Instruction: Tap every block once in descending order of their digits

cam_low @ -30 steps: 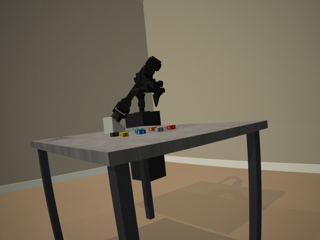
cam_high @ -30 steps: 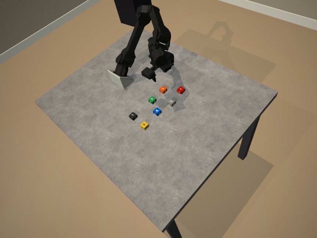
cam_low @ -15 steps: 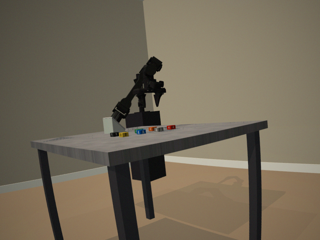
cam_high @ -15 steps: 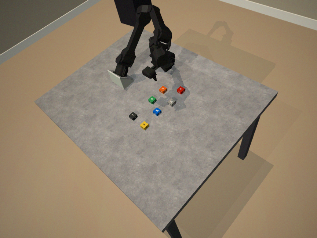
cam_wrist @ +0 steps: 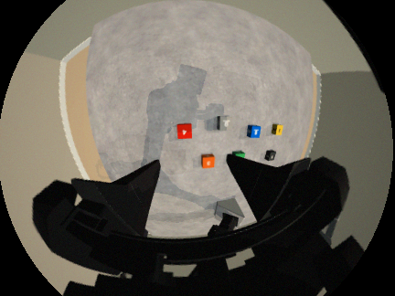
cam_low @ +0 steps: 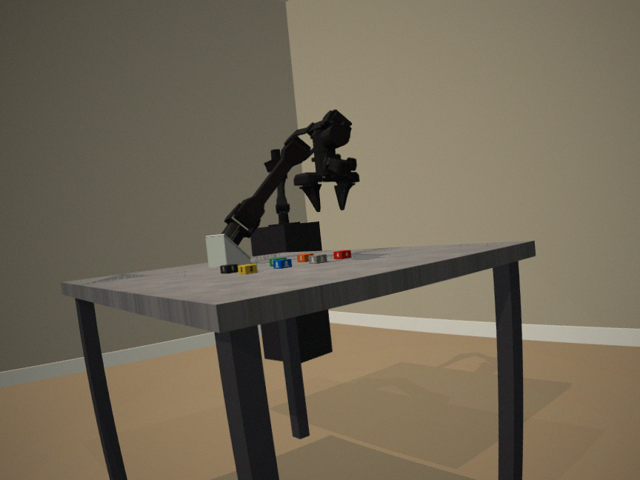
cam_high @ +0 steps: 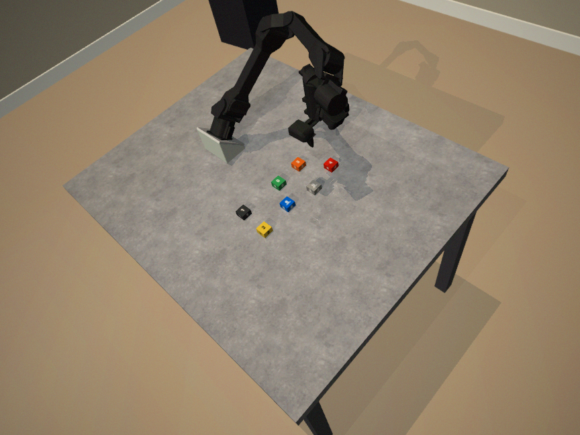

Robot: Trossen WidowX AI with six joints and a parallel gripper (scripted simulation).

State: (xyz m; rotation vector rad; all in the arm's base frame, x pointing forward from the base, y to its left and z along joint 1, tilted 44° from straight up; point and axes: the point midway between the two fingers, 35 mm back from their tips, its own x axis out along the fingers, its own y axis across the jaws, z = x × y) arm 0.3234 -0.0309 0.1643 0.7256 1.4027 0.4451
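Right now the grey block is 12 cm below my gripper tip, 9 cm to the right of it and 2 cm ahead of it. The rest, counted from my gripper tip: green block (13 cm to the right, 12 cm below, 9 cm behind); orange block (12 cm below, 8 cm behind, 3 cm to the right); red block (12 cm below, 2 cm ahead, 1 cm to the left).
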